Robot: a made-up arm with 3 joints.
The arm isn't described. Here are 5 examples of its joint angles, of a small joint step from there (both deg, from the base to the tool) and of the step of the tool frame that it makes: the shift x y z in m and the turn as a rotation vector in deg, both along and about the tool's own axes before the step.
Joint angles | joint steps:
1: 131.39 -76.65 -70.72 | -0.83 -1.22 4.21
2: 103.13 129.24 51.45 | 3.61 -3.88 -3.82
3: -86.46 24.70 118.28 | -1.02 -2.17 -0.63
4: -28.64 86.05 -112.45 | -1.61 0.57 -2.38
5: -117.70 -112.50 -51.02 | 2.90 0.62 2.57
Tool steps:
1: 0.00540 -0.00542 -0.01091 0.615 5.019 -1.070
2: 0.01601 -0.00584 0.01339 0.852 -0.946 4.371
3: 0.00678 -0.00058 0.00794 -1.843 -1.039 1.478
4: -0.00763 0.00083 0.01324 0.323 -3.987 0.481
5: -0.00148 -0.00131 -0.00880 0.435 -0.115 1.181
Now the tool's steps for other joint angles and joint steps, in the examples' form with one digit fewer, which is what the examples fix.
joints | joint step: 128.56 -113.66 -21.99 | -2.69 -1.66 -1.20
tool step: -0.0030 -0.0034 0.0016 1.10 1.25 -1.67
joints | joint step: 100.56 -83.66 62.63 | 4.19 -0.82 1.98
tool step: 0.0127 0.0002 -0.0034 0.75 -2.19 0.54
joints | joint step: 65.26 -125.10 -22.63 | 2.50 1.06 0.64
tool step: 0.0037 0.0006 -0.0028 -0.44 -1.42 1.71
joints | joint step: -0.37 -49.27 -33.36 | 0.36 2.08 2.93
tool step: 0.0075 0.0086 0.0014 -1.89 2.66 0.90
